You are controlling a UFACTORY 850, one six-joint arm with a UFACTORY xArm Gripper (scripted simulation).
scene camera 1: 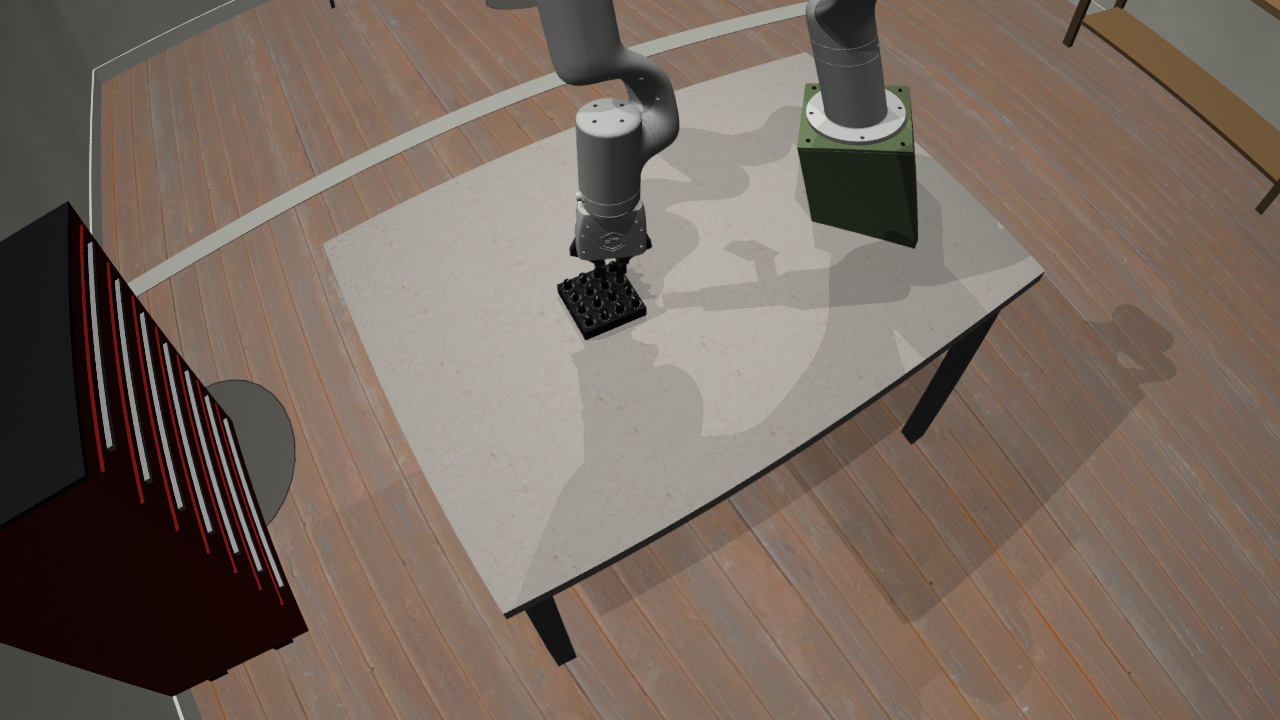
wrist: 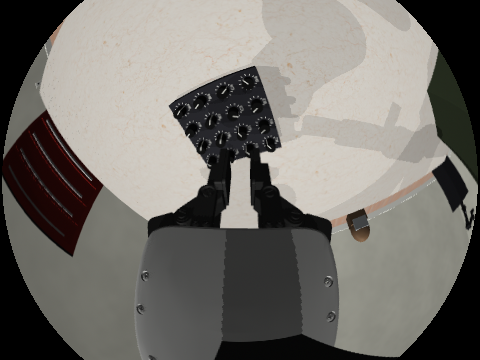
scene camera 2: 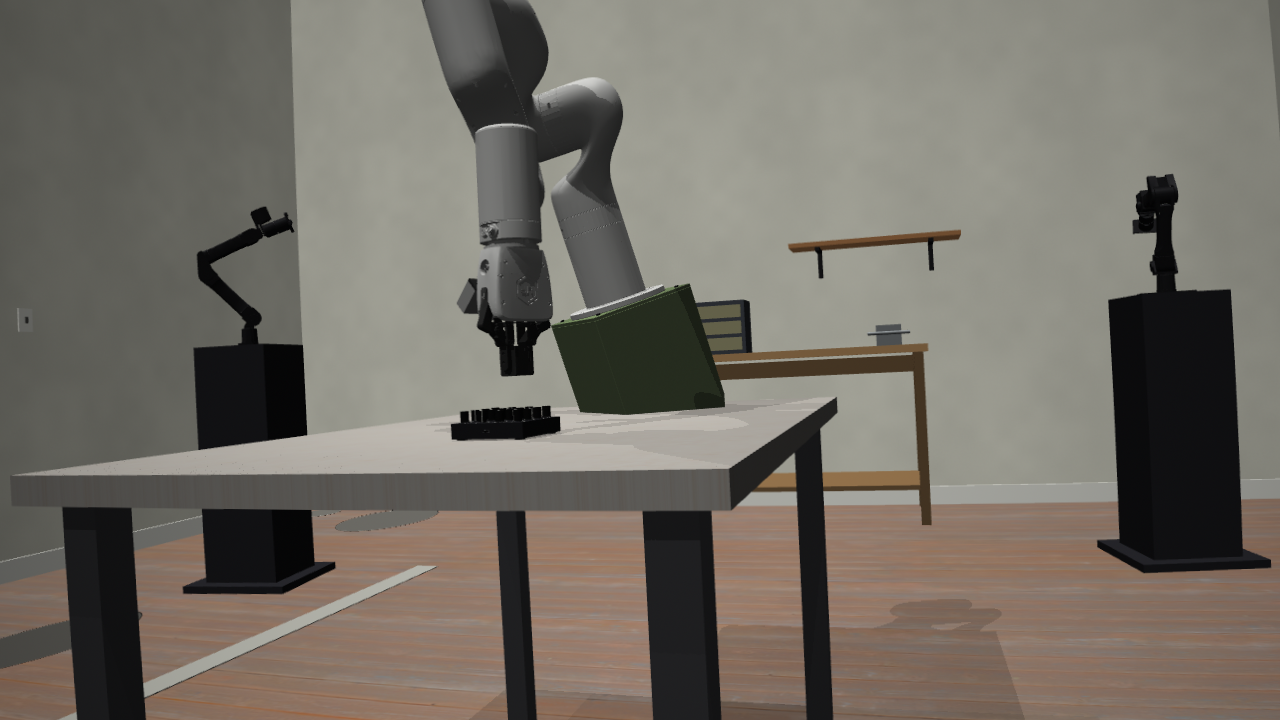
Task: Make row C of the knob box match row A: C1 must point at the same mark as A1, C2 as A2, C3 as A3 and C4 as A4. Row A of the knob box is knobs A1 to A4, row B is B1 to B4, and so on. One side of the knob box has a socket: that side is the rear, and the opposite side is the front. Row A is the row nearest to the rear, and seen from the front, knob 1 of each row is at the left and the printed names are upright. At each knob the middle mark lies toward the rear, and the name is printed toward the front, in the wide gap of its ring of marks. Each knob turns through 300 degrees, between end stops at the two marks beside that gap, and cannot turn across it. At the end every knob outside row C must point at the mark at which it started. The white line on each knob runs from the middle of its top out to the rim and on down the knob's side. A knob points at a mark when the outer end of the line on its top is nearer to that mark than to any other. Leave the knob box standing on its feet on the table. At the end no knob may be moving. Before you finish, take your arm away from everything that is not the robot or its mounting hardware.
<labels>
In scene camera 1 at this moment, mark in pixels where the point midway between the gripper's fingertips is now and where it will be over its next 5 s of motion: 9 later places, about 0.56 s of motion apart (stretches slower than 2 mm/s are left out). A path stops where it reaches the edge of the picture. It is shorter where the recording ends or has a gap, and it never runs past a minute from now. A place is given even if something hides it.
My gripper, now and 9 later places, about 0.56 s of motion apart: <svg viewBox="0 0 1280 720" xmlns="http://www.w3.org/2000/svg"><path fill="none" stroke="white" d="M611 275L611 282L612 289L612 291L612 294L612 293L611 282L610 280L609 277L608 274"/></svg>
</labels>
